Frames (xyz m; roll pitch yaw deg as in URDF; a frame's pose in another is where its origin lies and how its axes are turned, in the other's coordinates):
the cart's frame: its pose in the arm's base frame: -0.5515 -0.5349 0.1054 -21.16 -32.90 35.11
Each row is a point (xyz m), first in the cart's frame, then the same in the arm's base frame.
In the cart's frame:
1: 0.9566 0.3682 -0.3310
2: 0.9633 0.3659 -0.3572
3: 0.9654 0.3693 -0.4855
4: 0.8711 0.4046 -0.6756
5: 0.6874 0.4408 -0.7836
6: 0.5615 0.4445 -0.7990
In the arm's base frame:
1: 0.1730 0.2482 0.2542
2: 0.1948 0.2493 0.2381
3: 0.2747 0.2528 0.1377
4: 0.3149 0.2374 -0.0731
5: 0.2423 0.1799 -0.2684
6: 0.1640 0.1223 -0.3500

